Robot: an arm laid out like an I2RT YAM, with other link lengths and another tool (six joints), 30 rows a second.
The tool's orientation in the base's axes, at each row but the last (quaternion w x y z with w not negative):
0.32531 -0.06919 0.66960 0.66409
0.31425 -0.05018 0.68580 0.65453
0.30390 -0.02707 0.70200 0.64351
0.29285 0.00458 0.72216 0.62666
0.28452 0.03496 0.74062 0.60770
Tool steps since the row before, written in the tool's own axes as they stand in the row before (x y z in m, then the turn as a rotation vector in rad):
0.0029 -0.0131 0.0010 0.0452 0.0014 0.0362
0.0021 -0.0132 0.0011 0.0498 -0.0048 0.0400
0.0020 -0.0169 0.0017 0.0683 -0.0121 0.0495
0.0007 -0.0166 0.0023 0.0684 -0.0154 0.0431
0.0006 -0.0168 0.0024 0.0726 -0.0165 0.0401
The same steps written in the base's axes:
0.0050 0.0005 -0.0125 -0.0235 0.0493 -0.0193
0.0051 -0.0001 -0.0124 -0.0228 0.0536 -0.0267
0.0063 -0.0006 -0.0159 -0.0310 0.0676 -0.0416
0.0064 -0.0012 -0.0155 -0.0326 0.0611 -0.0444
0.0056 -0.0020 -0.0159 -0.0372 0.0599 -0.0467

